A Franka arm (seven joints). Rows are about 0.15 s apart.
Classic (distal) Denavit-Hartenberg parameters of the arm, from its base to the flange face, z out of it. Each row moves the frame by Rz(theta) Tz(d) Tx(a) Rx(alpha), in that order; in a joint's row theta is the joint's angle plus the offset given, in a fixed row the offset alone. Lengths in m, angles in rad.
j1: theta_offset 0  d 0.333  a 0  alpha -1.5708
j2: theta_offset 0  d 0  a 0  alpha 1.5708
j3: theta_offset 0  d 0.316  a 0.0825  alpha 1.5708
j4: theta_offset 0  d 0  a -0.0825  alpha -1.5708
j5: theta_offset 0  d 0.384  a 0  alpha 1.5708
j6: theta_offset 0  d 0  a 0.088  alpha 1.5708
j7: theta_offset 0  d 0.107  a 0  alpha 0
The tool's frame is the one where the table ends.
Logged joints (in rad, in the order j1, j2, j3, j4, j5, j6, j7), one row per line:
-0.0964, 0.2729, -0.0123, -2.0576, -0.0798, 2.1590, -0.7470
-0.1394, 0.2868, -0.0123, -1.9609, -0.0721, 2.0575, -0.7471
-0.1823, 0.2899, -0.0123, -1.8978, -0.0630, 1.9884, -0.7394
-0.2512, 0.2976, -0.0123, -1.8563, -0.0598, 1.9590, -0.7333
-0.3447, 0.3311, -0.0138, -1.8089, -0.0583, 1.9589, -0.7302
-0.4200, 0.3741, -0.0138, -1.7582, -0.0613, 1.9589, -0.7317
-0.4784, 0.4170, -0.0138, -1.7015, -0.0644, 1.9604, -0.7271
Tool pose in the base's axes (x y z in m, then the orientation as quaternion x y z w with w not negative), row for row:
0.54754, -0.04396, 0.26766, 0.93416, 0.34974, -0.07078, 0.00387
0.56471, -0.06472, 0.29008, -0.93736, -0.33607, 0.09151, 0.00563
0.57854, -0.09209, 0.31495, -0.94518, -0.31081, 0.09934, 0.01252
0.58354, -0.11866, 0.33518, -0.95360, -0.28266, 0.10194, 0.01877
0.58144, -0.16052, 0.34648, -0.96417, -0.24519, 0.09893, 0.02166
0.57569, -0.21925, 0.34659, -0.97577, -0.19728, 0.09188, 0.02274
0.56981, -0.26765, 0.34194, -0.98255, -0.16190, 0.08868, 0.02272
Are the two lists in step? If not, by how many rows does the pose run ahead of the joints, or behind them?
The pose runs 1 row behind the joints: the pose in row i belongs to the joints in row i - 1.
